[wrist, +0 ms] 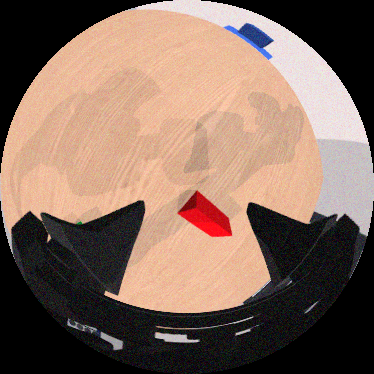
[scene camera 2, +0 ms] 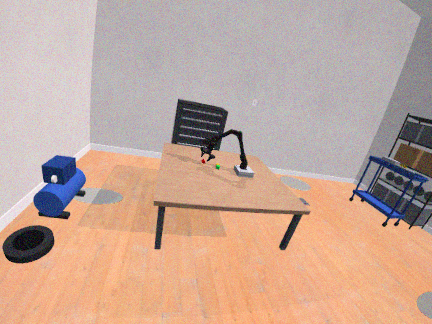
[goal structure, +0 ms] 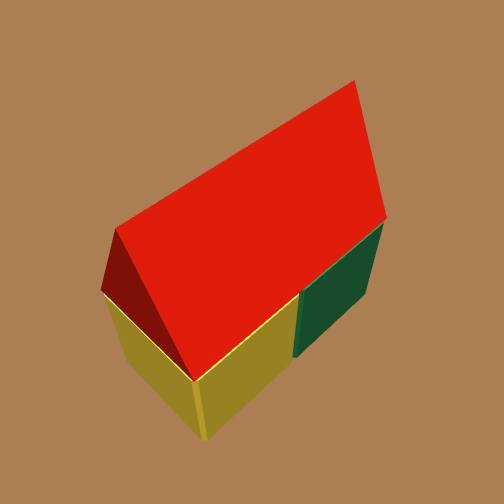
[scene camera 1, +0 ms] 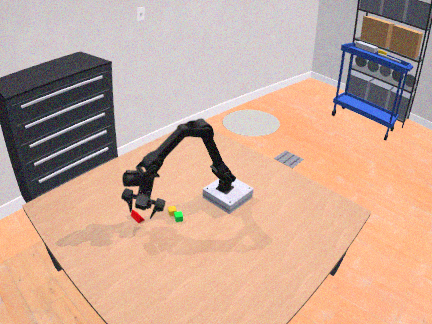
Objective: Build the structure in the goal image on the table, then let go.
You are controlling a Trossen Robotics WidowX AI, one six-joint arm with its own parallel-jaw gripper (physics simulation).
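Pixels of known places: gripper, fingertip midpoint: [wrist: 198,207] [scene camera 2: 204,159] [scene camera 1: 140,215]; arm's base at its link origin: [scene camera 2: 243,168] [scene camera 1: 224,188].
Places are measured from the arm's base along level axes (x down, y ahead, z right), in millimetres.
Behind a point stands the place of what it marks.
A red block [scene camera 1: 137,216] {x 34, y 381, z 204 mm} [scene camera 2: 203,161] {x 39, y 382, z 192 mm} [wrist: 207,219] {x 30, y 374, z 205 mm}, longer than it is wide, lies on the table [scene camera 1: 240,280] {x 55, y 386, z -340 mm} [scene camera 2: 225,199] {x 56, y 384, z -506 mm} [wrist: 165,295] {x 55, y 167, z 256 mm}. My gripper [scene camera 1: 141,215] {x 8, y 386, z 176 mm} [wrist: 198,207] {x 8, y 386, z 176 mm} is open and empty, with its fingers a little above the table and the red block below the gap between them, touching neither finger. A green cube [scene camera 1: 178,216] {x 24, y 266, z 59 mm} [scene camera 2: 217,167] {x 37, y 266, z 54 mm} stands on the table, on the arm-base side of the gripper. A yellow block [scene camera 1: 172,210] {x 23, y 254, z 103 mm} is close beside the green cube. In the wrist view a sliver of the green cube [wrist: 80,223] {x 51, y 276, z 67 mm} shows behind the left finger; the yellow block is hidden there.
The arm's pale base [scene camera 1: 228,196] {x 1, y 39, z -46 mm} [scene camera 2: 244,171] {x 5, y 15, z -70 mm} stands on the table, beyond the green and yellow blocks. A dark drawer cabinet [scene camera 1: 65,125] [scene camera 2: 200,122] stands behind the table. A blue cart [scene camera 1: 367,106] and a blue compressor [scene camera 2: 61,192] stand on the floor, away from the table.
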